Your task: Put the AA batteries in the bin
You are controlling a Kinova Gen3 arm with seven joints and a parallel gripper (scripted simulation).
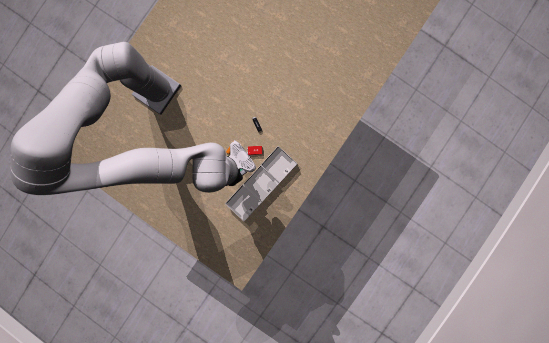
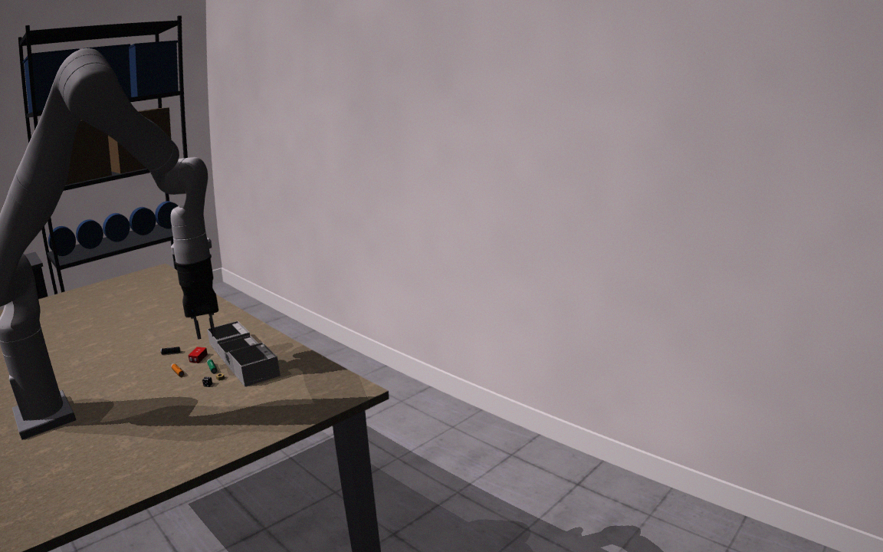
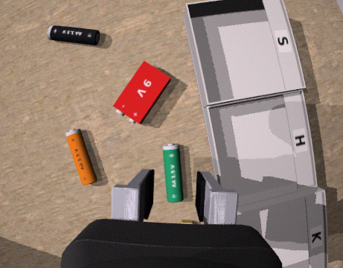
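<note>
The green AA battery is 90 mm below my hand. The rest, counted from my hand: red 9 V battery: 90 mm below, 60 mm to the left, 20 mm behind; then bin row: 80 mm ahead, 70 mm below, 10 mm to the left; then yellow nut: 90 mm below, 60 mm to the right.
</note>
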